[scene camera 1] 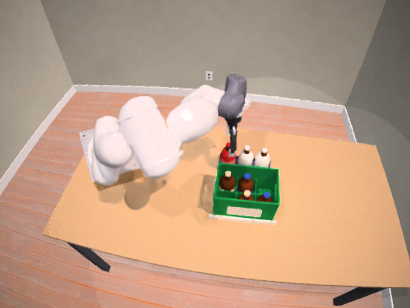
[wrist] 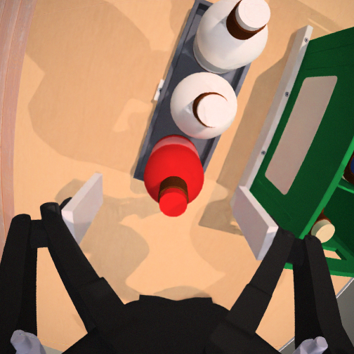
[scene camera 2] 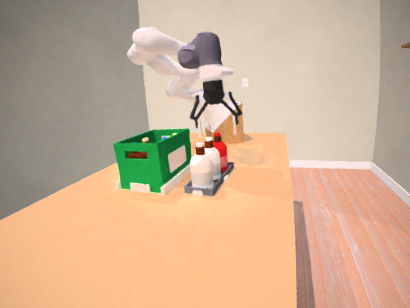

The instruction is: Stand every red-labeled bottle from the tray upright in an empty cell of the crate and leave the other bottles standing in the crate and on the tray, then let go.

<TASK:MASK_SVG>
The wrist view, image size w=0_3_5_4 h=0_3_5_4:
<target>my gripper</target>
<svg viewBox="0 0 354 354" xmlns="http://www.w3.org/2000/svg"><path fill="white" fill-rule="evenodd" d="M11 219L0 261L0 354L46 354L37 338L38 247L48 248L60 279L87 332L60 354L282 354L256 334L256 329L270 302L285 262L292 263L295 350L291 354L354 354L353 344L341 324L334 287L320 240L309 234L304 235L303 239L296 238L293 232L282 229L246 186L237 187L232 215L254 257L262 261L230 310L212 303L211 297L172 300L162 296L139 294L138 300L123 303L107 280L97 275L79 247L81 239L103 203L103 173L93 173L73 197L67 197L62 203L41 204L41 219L31 220L29 214L17 214Z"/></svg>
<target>red-labeled bottle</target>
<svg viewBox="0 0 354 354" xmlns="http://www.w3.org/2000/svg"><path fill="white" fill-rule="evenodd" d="M169 134L159 138L152 147L143 172L143 182L147 193L159 204L159 209L166 216L179 216L183 214L188 203L192 202L199 195L204 183L204 171L192 141L180 134Z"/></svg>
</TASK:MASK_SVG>
